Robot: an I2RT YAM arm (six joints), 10 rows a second.
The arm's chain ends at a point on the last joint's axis. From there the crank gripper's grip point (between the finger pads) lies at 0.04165 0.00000 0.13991 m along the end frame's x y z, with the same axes.
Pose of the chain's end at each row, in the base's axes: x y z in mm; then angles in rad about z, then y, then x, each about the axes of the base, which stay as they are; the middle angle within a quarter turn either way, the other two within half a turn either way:
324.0 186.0 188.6 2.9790 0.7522 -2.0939
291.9 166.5 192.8 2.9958 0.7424 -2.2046
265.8 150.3 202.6 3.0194 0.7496 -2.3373
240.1 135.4 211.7 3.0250 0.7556 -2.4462
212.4 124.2 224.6 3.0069 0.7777 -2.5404
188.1 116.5 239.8 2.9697 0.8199 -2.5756
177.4 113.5 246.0 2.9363 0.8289 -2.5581
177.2 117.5 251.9 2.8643 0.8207 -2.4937
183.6 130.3 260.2 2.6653 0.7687 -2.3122
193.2 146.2 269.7 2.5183 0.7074 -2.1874
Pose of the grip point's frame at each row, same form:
389.6 295.5 117.7 2.9790 0.7522 -2.0939
356.1 268.4 110.4 2.9958 0.7424 -2.2046
330.9 240.8 108.4 3.0194 0.7496 -2.3373
305.9 215.1 108.6 3.0250 0.7556 -2.4462
281.2 192.4 115.3 3.0069 0.7777 -2.5404
262.4 177.8 130.1 2.9697 0.8199 -2.5756
253.0 175.1 137.3 2.9363 0.8289 -2.5581
252.3 183.7 145.6 2.8643 0.8207 -2.4937
254.3 210.6 160.8 2.6653 0.7687 -2.3122
258.4 236.8 175.7 2.5183 0.7074 -2.1874

